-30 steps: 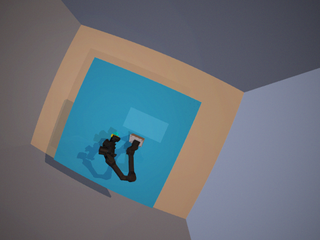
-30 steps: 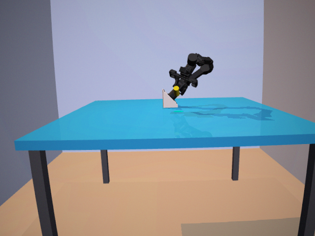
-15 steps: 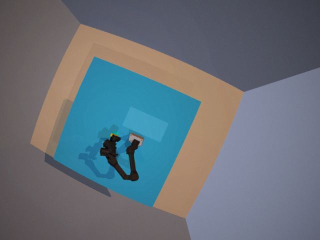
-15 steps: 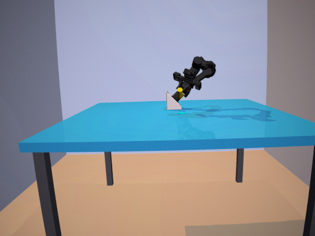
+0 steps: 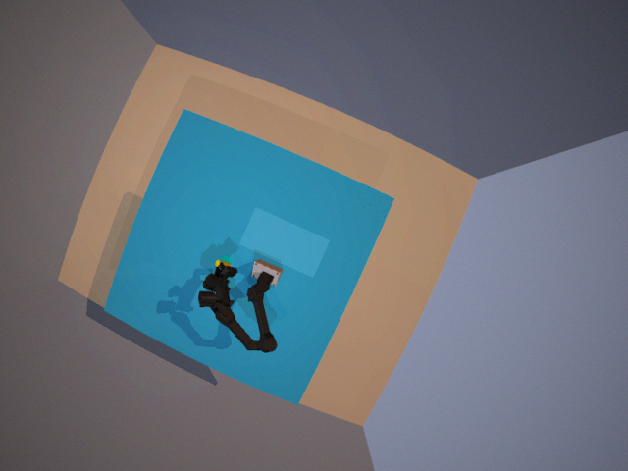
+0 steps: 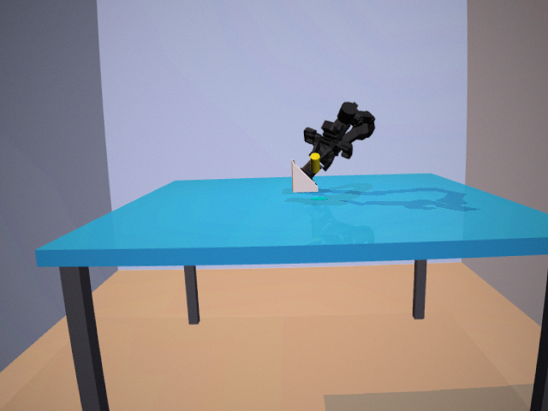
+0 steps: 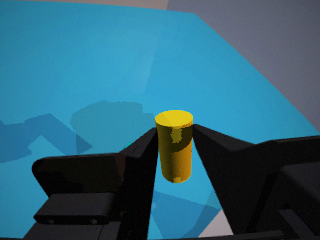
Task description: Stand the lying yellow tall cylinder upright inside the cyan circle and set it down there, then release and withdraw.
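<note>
The cyan circle is 140 mm below my gripper tip, 10 mm to the left of it and 10 mm ahead of it. From my gripper tip the other things lie so: yellow cylinder 20 mm below, 10 mm behind.
</note>
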